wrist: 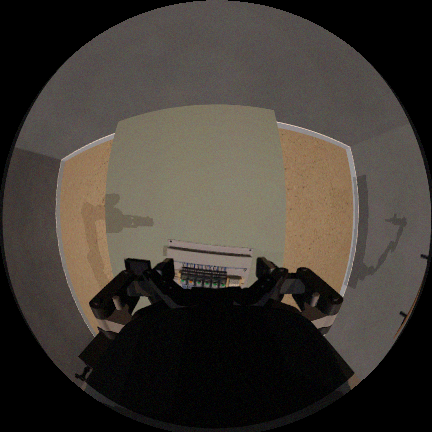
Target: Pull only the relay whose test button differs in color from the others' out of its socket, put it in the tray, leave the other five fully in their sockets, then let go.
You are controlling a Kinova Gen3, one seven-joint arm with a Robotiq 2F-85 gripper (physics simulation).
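Places are measured from the arm's base along level axes (x ahead, y up, z right), in metres.
Where they show: gripper, fingertip midpoint: (214, 267).
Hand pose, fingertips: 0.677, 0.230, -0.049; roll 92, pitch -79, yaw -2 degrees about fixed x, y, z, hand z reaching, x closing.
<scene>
Each offset is from my fingertips to the top centre of the thing, as dx, dy, dz. "*": to the spot under its first point. Level surfaces: height alone.
A row of small dark relays with coloured test buttons stands on a grey panel (210, 257), low in the wrist view between the fingers. The second relay from the left (191, 283) appears to have an orange button; the others @(-0.202, -0.326, +0.007) (207, 283) look green. They look seated in a row, but their lower parts are hidden by the gripper body. My gripper (214, 267) is open and empty, with its fingers on either side of the panel in the view. I cannot make out the tray for certain.
A dark box-like thing @(* -0.225, -0.392, -0.288) (137, 265) shows beside the left finger; I cannot tell what it is. The pale green table top @(dy -0.395) (200, 165) stretches beyond the panel. Tan floor (317, 200) lies on both sides, with grey walls around. An arm shadow falls at the left.
</scene>
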